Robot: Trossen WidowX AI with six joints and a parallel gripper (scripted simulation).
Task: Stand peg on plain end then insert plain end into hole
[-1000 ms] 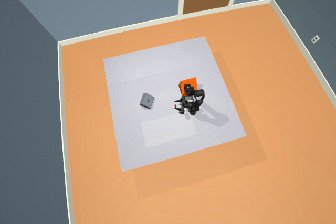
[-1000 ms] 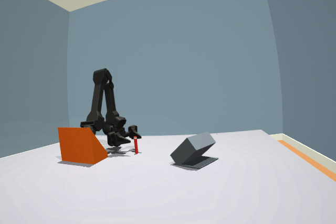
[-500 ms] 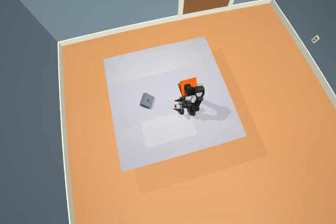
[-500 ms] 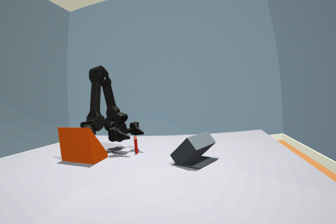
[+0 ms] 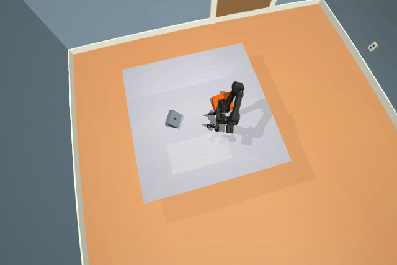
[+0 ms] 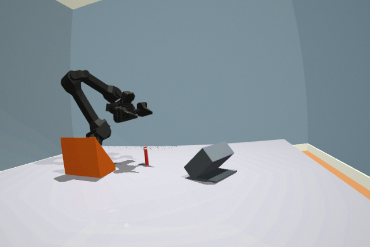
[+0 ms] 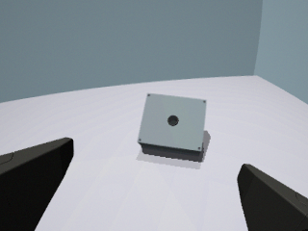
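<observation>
The red peg lies 10 mm behind my gripper tip and 160 mm below it. From my gripper tip the other things lie so: grey sloped panel (280 mm ahead, 110 mm to the right, 160 mm below).
</observation>
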